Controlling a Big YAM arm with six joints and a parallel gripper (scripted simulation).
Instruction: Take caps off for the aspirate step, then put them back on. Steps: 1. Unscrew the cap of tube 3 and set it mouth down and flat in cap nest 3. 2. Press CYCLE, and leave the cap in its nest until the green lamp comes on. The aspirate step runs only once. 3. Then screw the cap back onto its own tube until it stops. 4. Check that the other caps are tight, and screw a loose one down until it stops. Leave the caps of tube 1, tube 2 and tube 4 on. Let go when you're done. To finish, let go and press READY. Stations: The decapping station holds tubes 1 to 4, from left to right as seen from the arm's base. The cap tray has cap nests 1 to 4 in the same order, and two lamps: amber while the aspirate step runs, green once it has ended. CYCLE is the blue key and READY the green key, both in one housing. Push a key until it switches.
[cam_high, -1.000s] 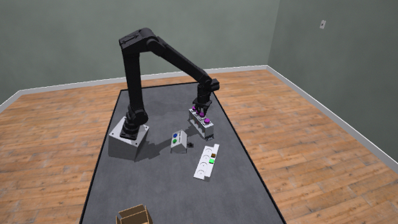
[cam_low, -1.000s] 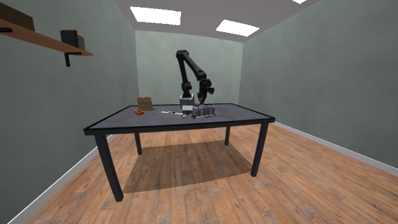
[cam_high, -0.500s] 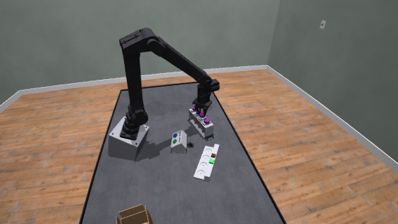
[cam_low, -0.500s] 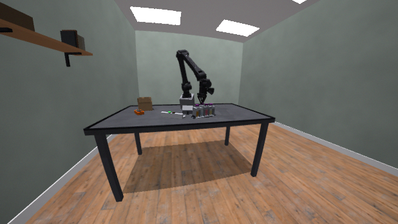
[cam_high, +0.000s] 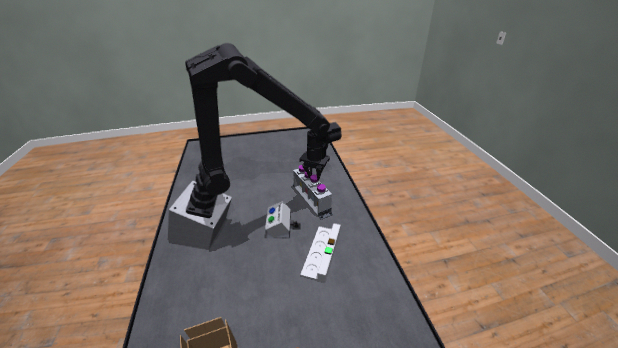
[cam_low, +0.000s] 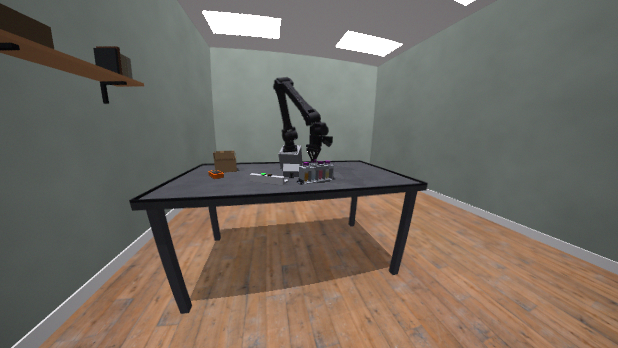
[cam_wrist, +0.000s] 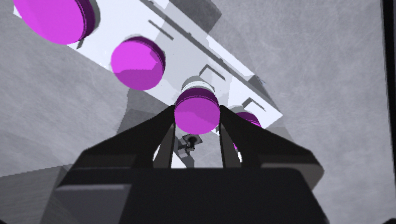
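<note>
Now: the cap 1 cm below my hand. Round my hand: blue key: 17 cm behind, 11 cm to the right, 7 cm below; key housing: 16 cm behind, 13 cm to the right, 8 cm below; green key: 17 cm behind, 15 cm to the right, 7 cm below.
</note>
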